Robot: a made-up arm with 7 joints. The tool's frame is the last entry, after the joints.
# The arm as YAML. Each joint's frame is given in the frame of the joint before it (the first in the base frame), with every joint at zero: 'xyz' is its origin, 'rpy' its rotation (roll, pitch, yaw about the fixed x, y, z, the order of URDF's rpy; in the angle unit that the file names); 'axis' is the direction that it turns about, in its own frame. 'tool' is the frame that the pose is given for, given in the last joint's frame.
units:
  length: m
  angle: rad
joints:
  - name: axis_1
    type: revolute
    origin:
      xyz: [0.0, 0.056, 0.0]
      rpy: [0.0, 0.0, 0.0]
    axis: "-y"
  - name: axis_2
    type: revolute
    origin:
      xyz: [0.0, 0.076, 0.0]
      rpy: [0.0, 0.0, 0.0]
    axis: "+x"
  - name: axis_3
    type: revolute
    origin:
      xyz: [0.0, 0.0, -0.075]
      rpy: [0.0, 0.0, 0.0]
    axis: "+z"
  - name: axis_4
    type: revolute
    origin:
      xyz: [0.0, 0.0, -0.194]
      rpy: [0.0, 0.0, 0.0]
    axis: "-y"
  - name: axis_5
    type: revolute
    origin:
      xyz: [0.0, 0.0, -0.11]
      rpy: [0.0, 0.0, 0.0]
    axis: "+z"
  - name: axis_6
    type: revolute
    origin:
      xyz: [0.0, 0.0, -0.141]
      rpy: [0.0, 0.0, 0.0]
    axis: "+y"
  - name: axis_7
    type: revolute
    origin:
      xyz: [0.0, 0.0, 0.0]
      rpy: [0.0, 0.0, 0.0]
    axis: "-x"
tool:
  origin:
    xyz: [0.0, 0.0, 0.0]
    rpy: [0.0, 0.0, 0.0]
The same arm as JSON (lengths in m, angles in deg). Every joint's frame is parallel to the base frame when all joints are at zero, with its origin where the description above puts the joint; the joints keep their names.
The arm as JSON. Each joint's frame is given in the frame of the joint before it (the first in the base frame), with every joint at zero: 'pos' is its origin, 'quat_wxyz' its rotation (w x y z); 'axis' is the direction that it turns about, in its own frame. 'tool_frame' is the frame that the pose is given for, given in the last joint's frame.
{
  "length_unit": "m",
  "angle_unit": "deg",
  "joints": [
    {
      "joint": "axis_1",
      "pos": [
        0.0,
        0.056,
        0.0
      ],
      "quat_wxyz": [
        1.0,
        0.0,
        0.0,
        0.0
      ],
      "axis": "-y"
    },
    {
      "joint": "axis_2",
      "pos": [
        0.0,
        0.076,
        0.0
      ],
      "quat_wxyz": [
        1.0,
        0.0,
        0.0,
        0.0
      ],
      "axis": "+x"
    },
    {
      "joint": "axis_3",
      "pos": [
        0.0,
        0.0,
        -0.075
      ],
      "quat_wxyz": [
        1.0,
        0.0,
        0.0,
        0.0
      ],
      "axis": "+z"
    },
    {
      "joint": "axis_4",
      "pos": [
        0.0,
        0.0,
        -0.194
      ],
      "quat_wxyz": [
        1.0,
        0.0,
        0.0,
        0.0
      ],
      "axis": "-y"
    },
    {
      "joint": "axis_5",
      "pos": [
        0.0,
        0.0,
        -0.11
      ],
      "quat_wxyz": [
        1.0,
        0.0,
        0.0,
        0.0
      ],
      "axis": "+z"
    },
    {
      "joint": "axis_6",
      "pos": [
        0.0,
        0.0,
        -0.141
      ],
      "quat_wxyz": [
        1.0,
        0.0,
        0.0,
        0.0
      ],
      "axis": "+y"
    },
    {
      "joint": "axis_7",
      "pos": [
        0.0,
        0.0,
        0.0
      ],
      "quat_wxyz": [
        1.0,
        0.0,
        0.0,
        0.0
      ],
      "axis": "-x"
    }
  ],
  "tool_frame": {
    "pos": [
      0.0,
      0.0,
      0.0
    ],
    "quat_wxyz": [
      1.0,
      0.0,
      0.0,
      0.0
    ]
  }
}

